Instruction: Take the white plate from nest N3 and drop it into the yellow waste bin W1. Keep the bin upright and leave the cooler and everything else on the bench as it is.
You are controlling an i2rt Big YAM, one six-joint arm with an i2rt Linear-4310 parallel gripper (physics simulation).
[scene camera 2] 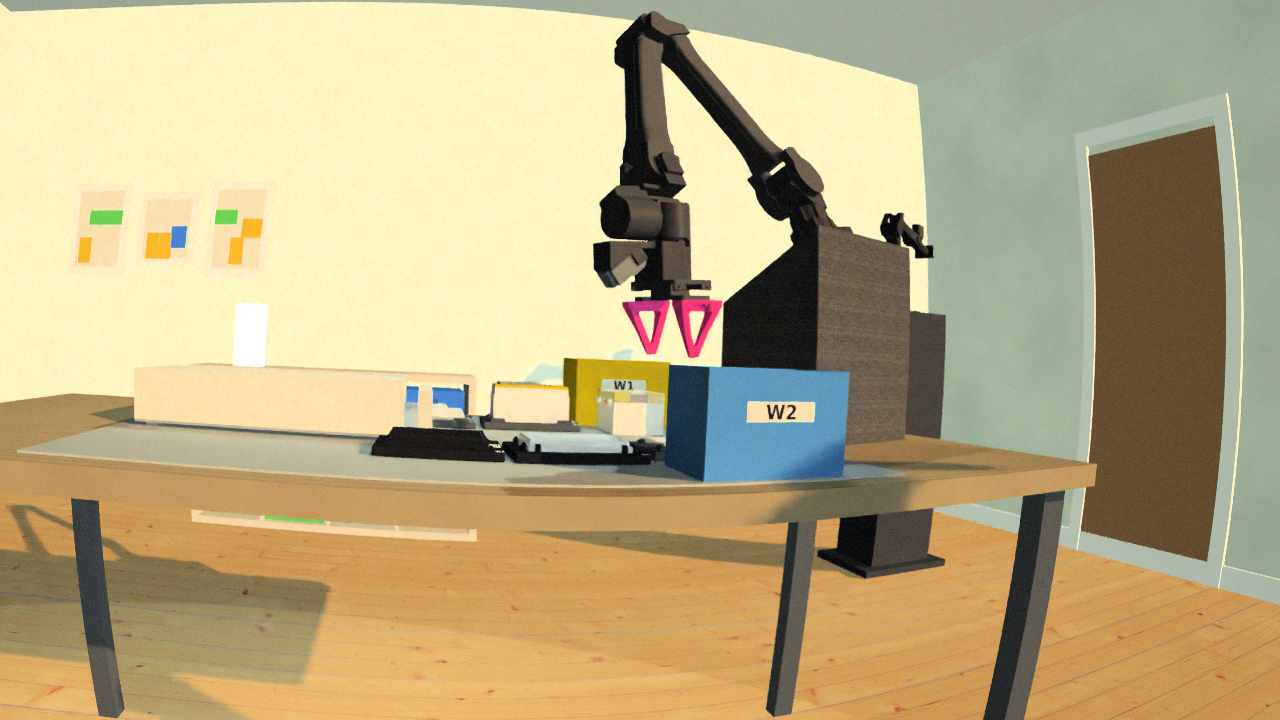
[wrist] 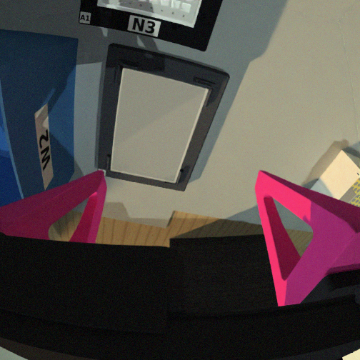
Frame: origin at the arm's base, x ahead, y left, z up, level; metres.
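Seen in the pictures: gripper, fingertip midpoint: (scene camera 2: 671, 355); arm's base, origin of the base link: (scene camera 2: 822, 253).
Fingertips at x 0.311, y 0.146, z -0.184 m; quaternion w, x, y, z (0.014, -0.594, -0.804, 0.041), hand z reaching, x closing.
Pixels of each thing's top centre, then the offset from my fingertips to it. "spot": a spot on its surface instead.
- pale plate, middle of its top: (scene camera 2: 573, 437) dx +0.140, dy +0.054, dz -0.105 m
- yellow waste bin W1, middle of its top: (scene camera 2: 615, 360) dx -0.041, dy -0.461, dz -0.011 m
- Blue bin W2, middle of its top: (scene camera 2: 759, 368) dx -0.048, dy +0.179, dz -0.011 m
- small cream box, middle of its top: (scene camera 2: 631, 391) dx -0.030, dy -0.304, dz -0.061 m
- long cream housing, middle of its top: (scene camera 2: 274, 372) dx +0.578, dy -0.142, dz -0.047 m
- black nest, surface spot: (scene camera 2: 438, 443) spot: dx +0.312, dy +0.093, dz -0.114 m
The white plate (wrist: 172, 7) sits in the black nest N3 (wrist: 112, 20), cut off by the top edge of the wrist view. In the scene view a pale plate (scene camera 2: 572, 440) in a low black nest left of the blue bin looks like it; no label is readable there. The yellow waste bin W1 (scene camera 2: 581, 391) stands upright at the back, partly hidden by a small cream box; I cannot make it out in the wrist view. My gripper (scene camera 2: 673, 354) (wrist: 180, 178) is open and empty, pointing down, high above the bench and right of the plate in the scene view.
Blue bin W2 (scene camera 2: 760, 447) (wrist: 62, 100) stands near the front edge. A dark-framed holder (wrist: 212, 110) with a flat grey inset lies between N3 and the arm's base. A small cream box (scene camera 2: 623, 417) (wrist: 337, 175), a long cream housing (scene camera 2: 268, 398) and a black nest (scene camera 2: 438, 443) stand around.
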